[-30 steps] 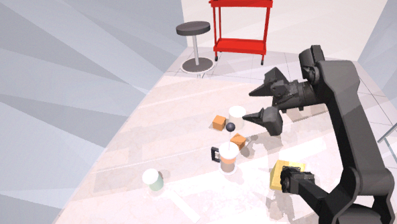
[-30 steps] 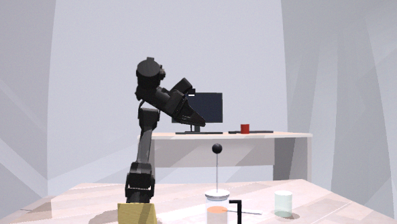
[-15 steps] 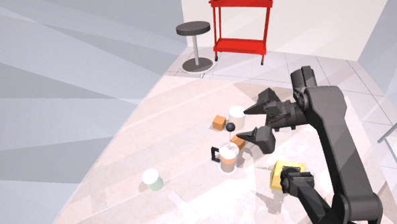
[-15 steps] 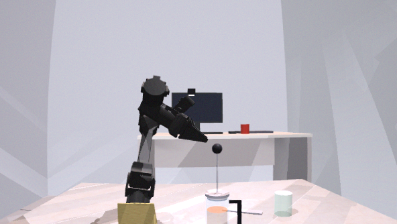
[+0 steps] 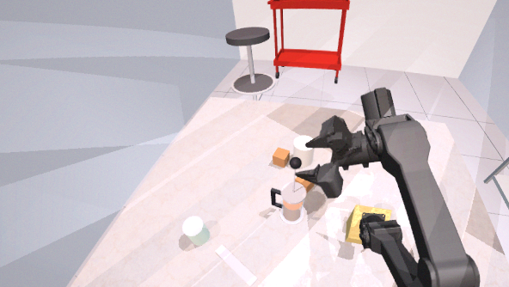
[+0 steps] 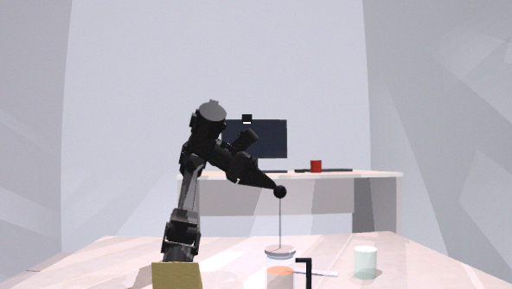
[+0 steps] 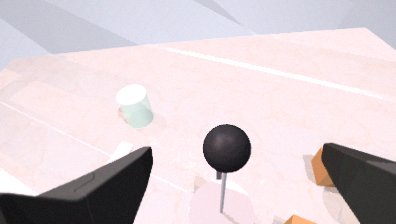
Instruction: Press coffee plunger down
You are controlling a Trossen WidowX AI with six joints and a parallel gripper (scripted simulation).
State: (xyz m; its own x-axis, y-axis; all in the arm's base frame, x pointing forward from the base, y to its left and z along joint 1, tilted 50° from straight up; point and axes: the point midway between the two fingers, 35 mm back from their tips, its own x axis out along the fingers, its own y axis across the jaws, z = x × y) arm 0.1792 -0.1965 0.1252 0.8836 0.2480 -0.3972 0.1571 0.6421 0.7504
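My gripper tip is now 150 mm above the glass coffee press and 30 mm short of it. From my gripper tip the other things lie so: white cup 240 mm to the right, 230 mm below.
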